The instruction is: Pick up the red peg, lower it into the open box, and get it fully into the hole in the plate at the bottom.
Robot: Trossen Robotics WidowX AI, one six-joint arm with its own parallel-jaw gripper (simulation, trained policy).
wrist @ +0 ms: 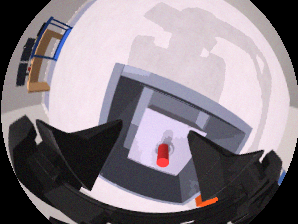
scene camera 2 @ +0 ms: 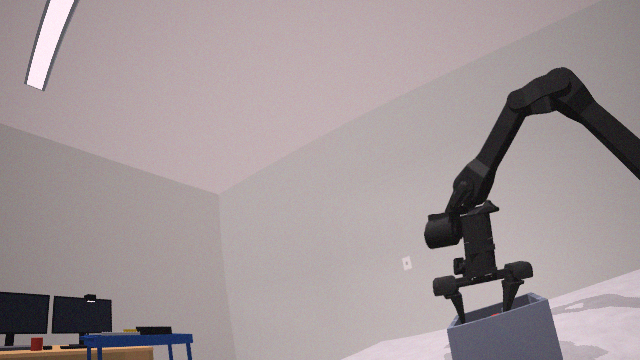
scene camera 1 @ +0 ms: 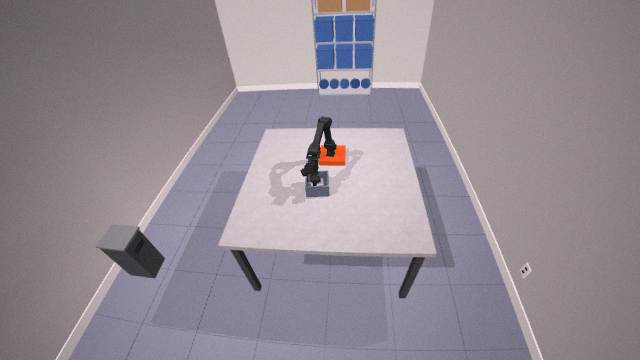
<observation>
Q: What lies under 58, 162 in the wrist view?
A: My gripper.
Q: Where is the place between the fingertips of my gripper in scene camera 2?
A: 484, 323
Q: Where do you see a grey box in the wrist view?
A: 130, 90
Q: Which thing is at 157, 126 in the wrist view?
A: A plate.
</observation>
